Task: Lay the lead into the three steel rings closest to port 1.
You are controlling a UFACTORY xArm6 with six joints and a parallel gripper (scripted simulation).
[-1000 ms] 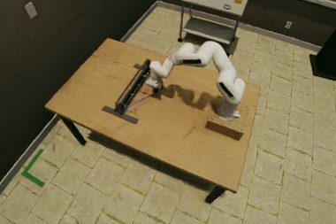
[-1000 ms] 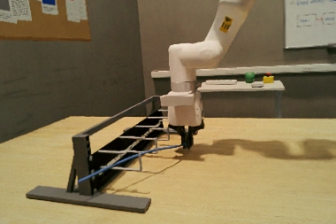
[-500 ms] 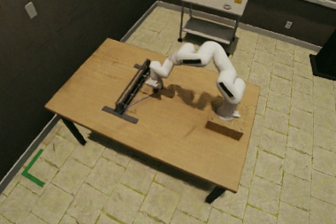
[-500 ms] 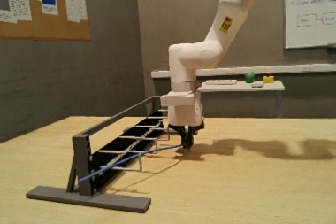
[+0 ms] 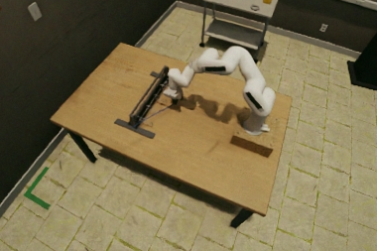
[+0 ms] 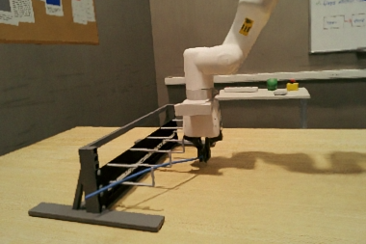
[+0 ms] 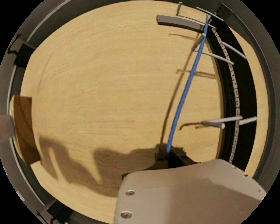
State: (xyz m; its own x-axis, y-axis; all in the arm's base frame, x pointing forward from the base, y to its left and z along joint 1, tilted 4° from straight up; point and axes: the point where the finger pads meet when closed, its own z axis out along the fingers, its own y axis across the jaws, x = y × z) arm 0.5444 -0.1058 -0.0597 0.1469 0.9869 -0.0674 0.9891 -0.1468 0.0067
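Right now the dark free-standing rack is 16 cm ahead of my hand, 3 cm to the left of it and 3 cm above it.
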